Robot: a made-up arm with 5 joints. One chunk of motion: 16 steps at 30 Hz.
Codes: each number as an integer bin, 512 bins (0 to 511) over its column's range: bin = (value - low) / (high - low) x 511, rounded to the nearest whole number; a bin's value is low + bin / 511 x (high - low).
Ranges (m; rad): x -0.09..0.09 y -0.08..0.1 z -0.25..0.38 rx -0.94..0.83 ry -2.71..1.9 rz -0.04..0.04
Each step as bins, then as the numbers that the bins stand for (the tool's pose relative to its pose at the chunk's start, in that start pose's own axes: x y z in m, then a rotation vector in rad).
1 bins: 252 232 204 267 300 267
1 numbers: -0.0012 0.0017 0.0015 -0.0152 -0.0035 0.0018
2 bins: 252 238 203 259 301 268
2 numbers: -0.0012 0.0038 0.0003 -0.0429 0.0055 0.0020
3 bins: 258 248 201 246 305 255
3 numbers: 0.0009 0.0074 -0.0022 -0.0879 0.0416 -0.0001
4 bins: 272 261 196 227 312 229
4 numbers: 0.0058 0.0119 -0.0084 -0.1537 0.1047 -0.0041
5 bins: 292 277 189 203 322 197
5 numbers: 0.0129 0.0176 -0.0170 -0.2368 0.1949 -0.0092
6 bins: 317 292 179 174 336 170
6 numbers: 0.0217 0.0229 -0.0293 -0.3373 0.3212 -0.0134
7 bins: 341 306 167 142 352 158
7 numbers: 0.0301 0.0278 -0.0441 -0.4481 0.4656 -0.0153
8 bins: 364 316 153 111 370 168
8 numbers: 0.0382 0.0313 -0.0614 -0.5555 0.6280 -0.0137
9 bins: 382 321 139 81 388 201
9 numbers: 0.0446 0.0331 -0.0786 -0.6594 0.7904 -0.0085
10 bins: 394 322 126 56 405 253
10 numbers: 0.0488 0.0334 -0.0947 -0.7460 0.9437 -0.0004
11 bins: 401 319 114 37 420 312
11 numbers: 0.0513 0.0324 -0.1095 -0.8118 1.0790 0.0088
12 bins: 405 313 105 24 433 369
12 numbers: 0.0527 0.0303 -0.1205 -0.8569 1.1963 0.0178
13 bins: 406 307 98 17 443 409
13 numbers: 0.0530 0.0281 -0.1292 -0.8811 1.2865 0.0240
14 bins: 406 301 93 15 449 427
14 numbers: 0.0530 0.0260 -0.1353 -0.8880 1.3407 0.0268
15 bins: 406 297 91 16 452 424
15 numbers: 0.0530 0.0246 -0.1378 -0.8846 1.3677 0.0264
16 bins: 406 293 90 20 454 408
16 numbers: 0.0530 0.0232 -0.1390 -0.8707 1.3858 0.0239
